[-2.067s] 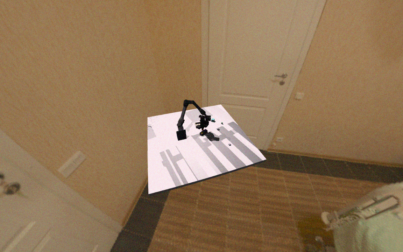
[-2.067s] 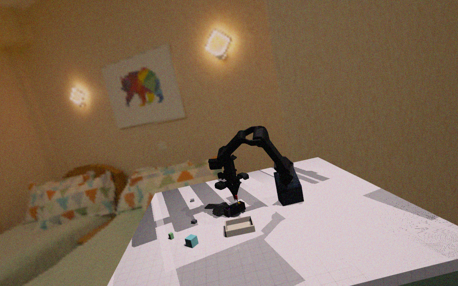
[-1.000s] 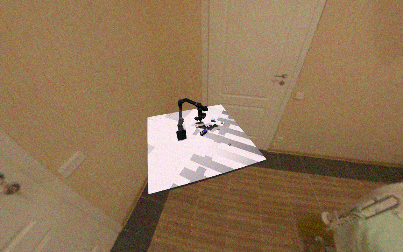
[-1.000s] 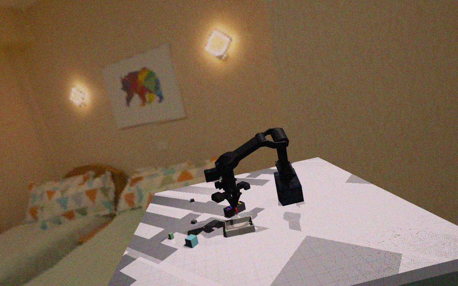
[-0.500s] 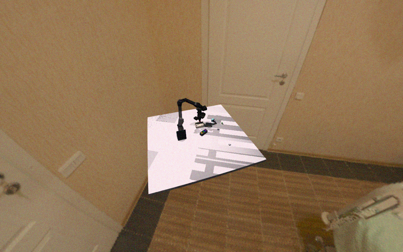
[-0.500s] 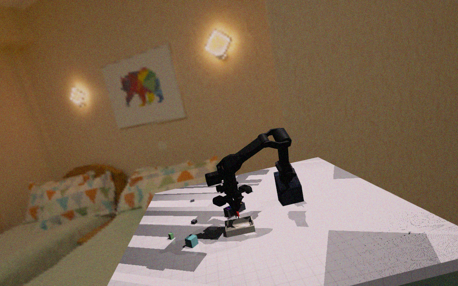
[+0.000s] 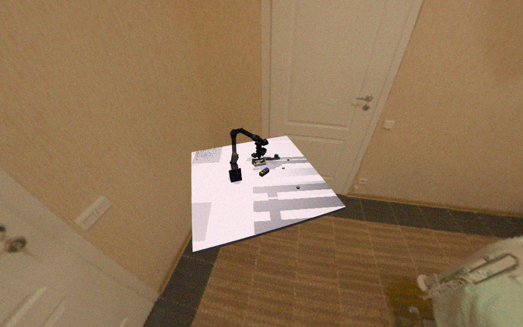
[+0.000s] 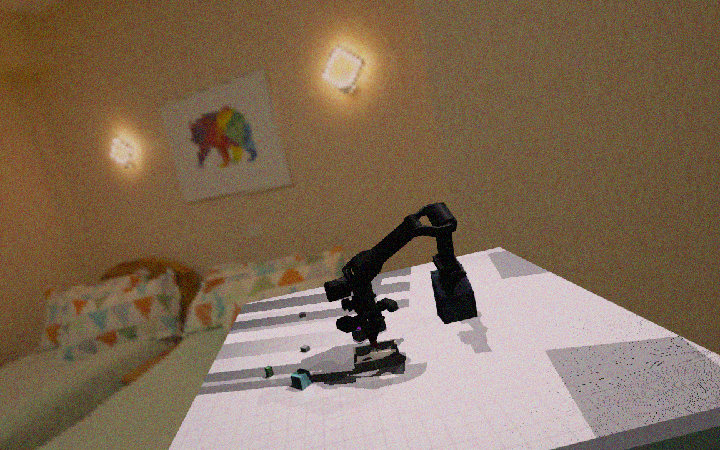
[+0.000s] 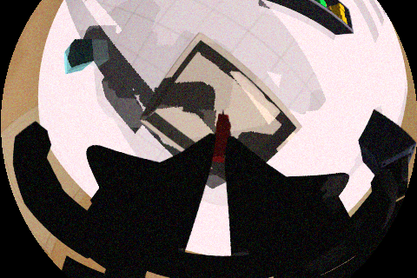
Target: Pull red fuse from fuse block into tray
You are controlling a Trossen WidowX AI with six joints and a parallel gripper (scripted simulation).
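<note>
My gripper tip is 1 cm above the red fuse. Round my gripper tip: small green block: 33 cm ahead, 5 cm below, 3 cm to the right; tray: 6 cm below; teal cube: 22 cm ahead, 6 cm to the left, 4 cm below.
</note>
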